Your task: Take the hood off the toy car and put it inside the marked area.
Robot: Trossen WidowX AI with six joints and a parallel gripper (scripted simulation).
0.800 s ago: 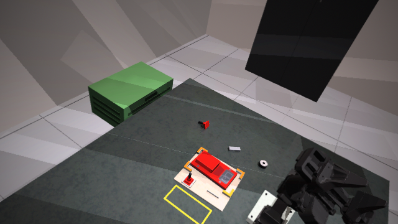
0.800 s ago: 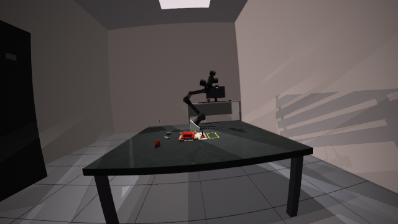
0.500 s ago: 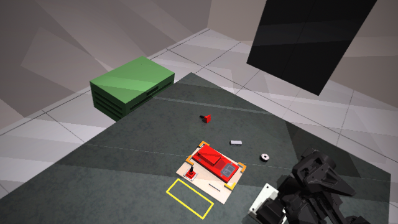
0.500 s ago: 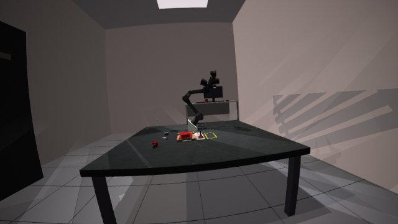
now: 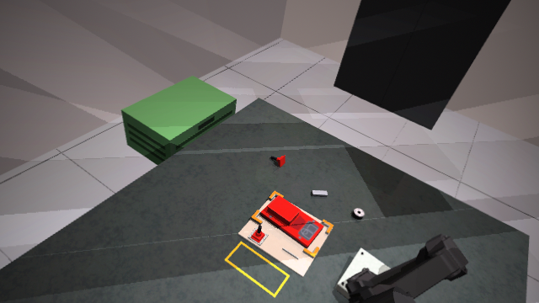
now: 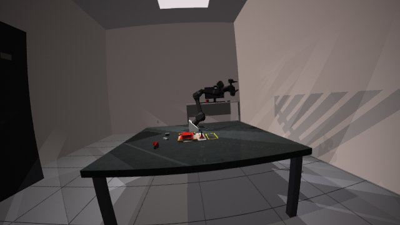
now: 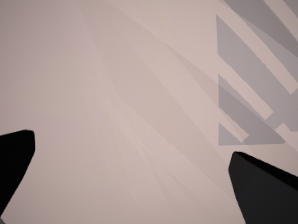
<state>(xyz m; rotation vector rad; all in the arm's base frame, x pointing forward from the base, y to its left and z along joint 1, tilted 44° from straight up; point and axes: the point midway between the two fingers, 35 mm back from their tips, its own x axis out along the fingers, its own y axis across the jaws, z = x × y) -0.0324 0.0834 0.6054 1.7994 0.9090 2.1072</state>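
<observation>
My gripper tip is 59 cm to the left of the hood, 42 cm above it and 36 cm short of it. Round my gripper tip: grey ring 79 cm to the right, 45 cm below, 14 cm ahead.
</observation>
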